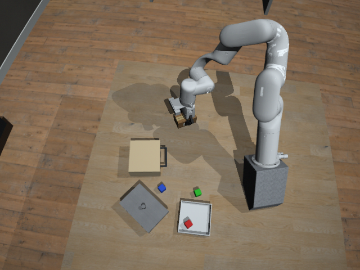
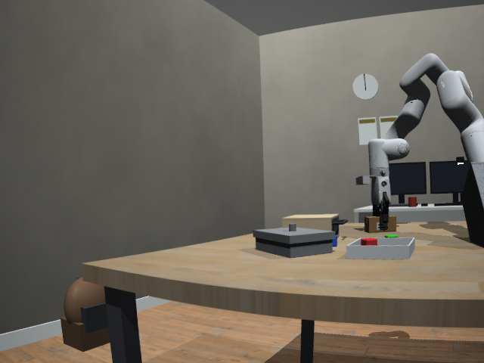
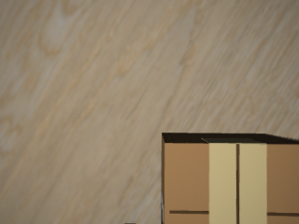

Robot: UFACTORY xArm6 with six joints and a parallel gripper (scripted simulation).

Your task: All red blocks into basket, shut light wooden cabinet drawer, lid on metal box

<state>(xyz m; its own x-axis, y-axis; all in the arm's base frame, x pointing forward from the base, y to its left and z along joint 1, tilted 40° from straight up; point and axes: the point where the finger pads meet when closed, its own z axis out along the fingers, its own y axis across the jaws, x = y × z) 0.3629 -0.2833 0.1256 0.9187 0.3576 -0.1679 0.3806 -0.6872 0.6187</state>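
The brown cardboard box lies 10 mm below my hand. Round my hand: light wooden cabinet (240 mm to the left, 200 mm ahead, 10 mm below); drawer (240 mm to the left, 180 mm ahead, 10 mm below); green block (400 mm to the left, 50 mm behind, 30 mm below).
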